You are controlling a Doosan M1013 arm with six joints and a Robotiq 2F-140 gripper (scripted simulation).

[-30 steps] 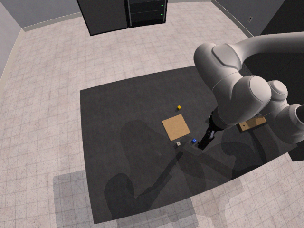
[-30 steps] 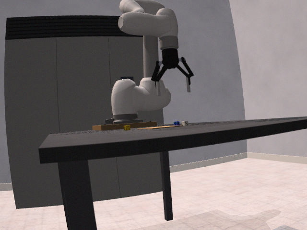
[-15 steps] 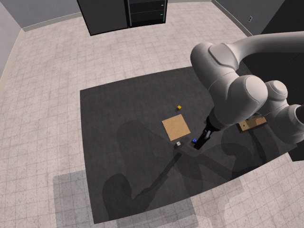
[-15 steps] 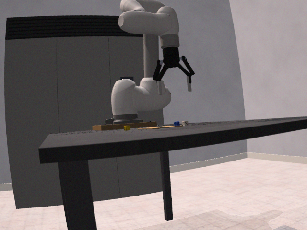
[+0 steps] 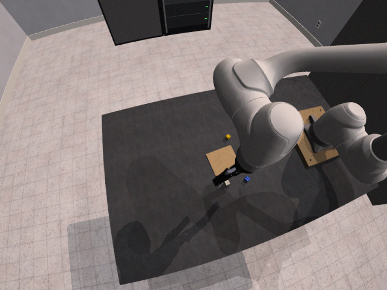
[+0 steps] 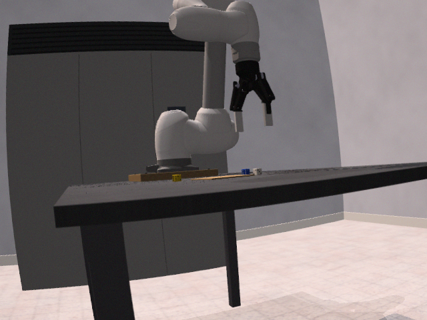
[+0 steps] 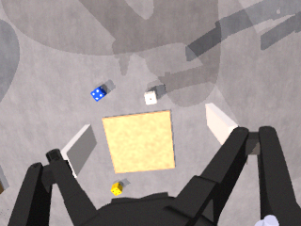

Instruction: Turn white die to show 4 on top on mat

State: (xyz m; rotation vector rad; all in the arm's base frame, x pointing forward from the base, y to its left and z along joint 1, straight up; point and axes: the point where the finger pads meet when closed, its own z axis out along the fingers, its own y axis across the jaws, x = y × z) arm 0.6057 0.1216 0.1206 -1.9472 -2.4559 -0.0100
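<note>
The white die is 14 cm below my hand. Round my hand: blue die 10 cm behind, 1 cm to the left, 14 cm below; then tan mat 2 cm behind, 11 cm to the right, 15 cm below; then yellow die 7 cm behind, 23 cm to the right, 14 cm below.
</note>
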